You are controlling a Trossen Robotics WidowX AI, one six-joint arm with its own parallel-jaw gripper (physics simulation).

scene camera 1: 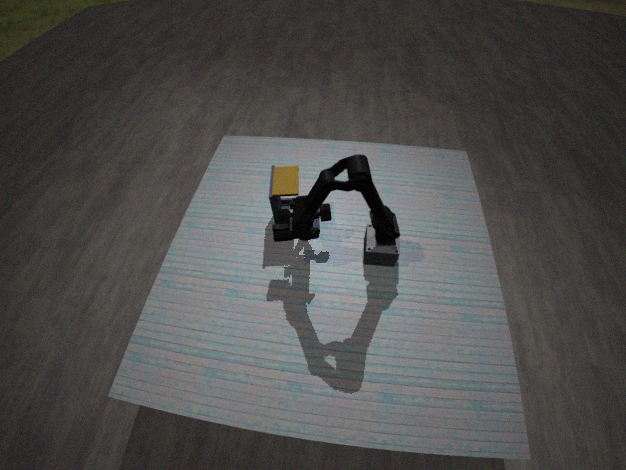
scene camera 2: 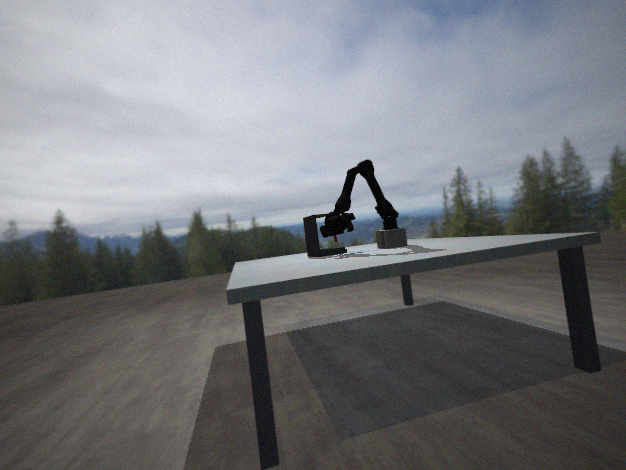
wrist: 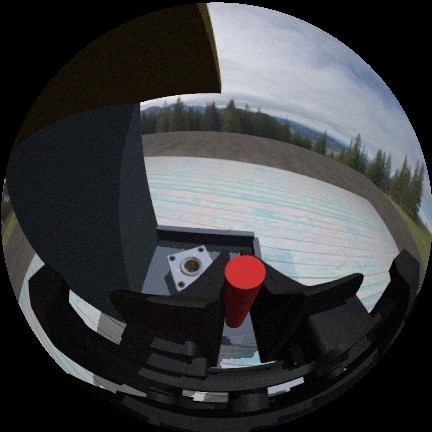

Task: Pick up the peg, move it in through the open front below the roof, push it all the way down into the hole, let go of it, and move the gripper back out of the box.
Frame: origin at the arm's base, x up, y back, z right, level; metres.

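Seen in the pictures: gripper, fingertip midpoint: (scene camera 2: 331, 235) (wrist: 234, 255); arm's base, origin of the base link: (scene camera 1: 385, 237) (scene camera 2: 391, 229).
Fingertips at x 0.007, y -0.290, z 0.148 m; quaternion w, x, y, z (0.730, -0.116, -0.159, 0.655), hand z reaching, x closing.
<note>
Pixels of each thing's top centre, then the offset from my fingertips to it. "*": a spot on its surface instead. Level surfaces: height alone.
- red peg, middle of its top: (wrist: 256, 273) (scene camera 2: 333, 227) dx +0.041, dy +0.003, dz -0.037 m
- box, middle of its top: (wrist: 188, 63) (scene camera 1: 294, 179) (scene camera 2: 322, 215) dx +0.119, dy -0.034, dz +0.018 m
- yellow roof, surface spot: (scene camera 1: 285, 180) * dx +0.119, dy -0.064, dz +0.013 m
- pale square block, middle of its top: (wrist: 190, 264) dx -0.064, dy -0.042, dz +0.028 m
- round hole, surface spot: (wrist: 191, 266) * dx -0.077, dy -0.043, dz +0.032 m
- low rim, surface spot: (wrist: 205, 232) * dx -0.072, dy -0.034, dz +0.089 m
- table, its level: dx -0.105 m
The red peg (wrist: 245, 273) (scene camera 2: 335, 237) is held roughly upright between the gripper's fingers. My gripper (wrist: 234, 255) is shut on it. In scene camera 2 the peg's lower end hangs above the low front part of the box (scene camera 2: 311, 236) (wrist: 75, 190). The yellow roof (scene camera 1: 285, 180) (wrist: 125, 50) juts from the top of the box's tall dark wall. The pale square block (wrist: 205, 252) with the round hole (wrist: 191, 266) sits on the box floor, left of the peg and farther away in the wrist view. The hole shows no peg in it. Scene camera 1 hides the peg.
The tall wall stands close to the left of the gripper in the wrist view, with the roof above it. A low rim (wrist: 205, 232) edges the box floor. The arm's grey base (scene camera 1: 380, 252) (scene camera 2: 390, 238) stands on the table (scene camera 1: 404, 354) (scene camera 2: 283, 275).
</note>
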